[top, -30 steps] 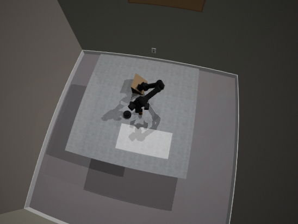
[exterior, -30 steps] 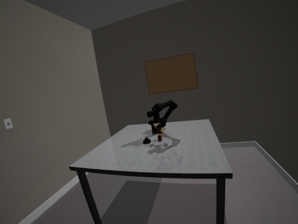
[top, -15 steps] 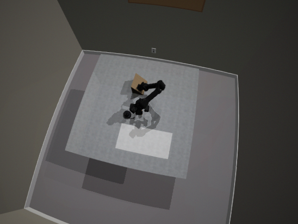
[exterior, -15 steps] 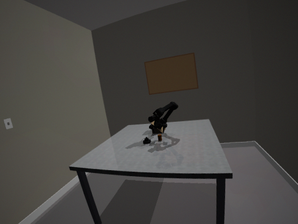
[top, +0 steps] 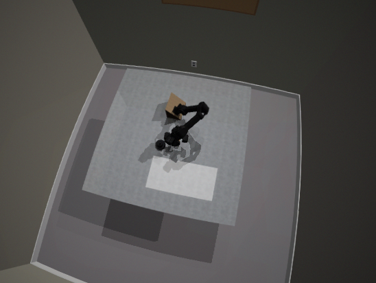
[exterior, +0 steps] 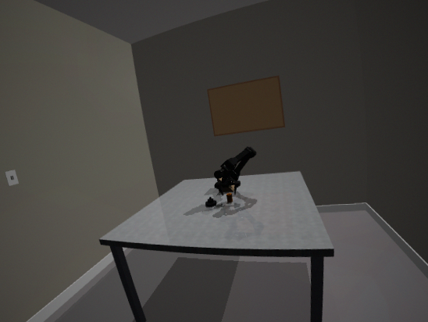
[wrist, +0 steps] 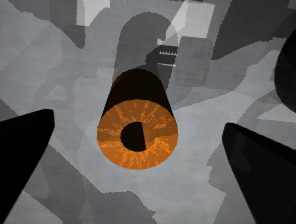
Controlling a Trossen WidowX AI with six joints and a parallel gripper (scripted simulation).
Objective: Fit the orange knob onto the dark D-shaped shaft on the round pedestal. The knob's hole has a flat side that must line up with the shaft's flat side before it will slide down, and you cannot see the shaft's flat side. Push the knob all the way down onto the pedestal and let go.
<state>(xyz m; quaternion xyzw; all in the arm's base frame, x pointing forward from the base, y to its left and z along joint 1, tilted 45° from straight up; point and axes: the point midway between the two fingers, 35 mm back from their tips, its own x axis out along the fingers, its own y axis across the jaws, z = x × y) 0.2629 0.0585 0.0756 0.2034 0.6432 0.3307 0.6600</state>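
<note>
Now: the orange knob 2 cm below my gripper tip. Round my gripper tip: round pedestal 13 cm to the right, 6 cm ahead, 2 cm below.
</note>
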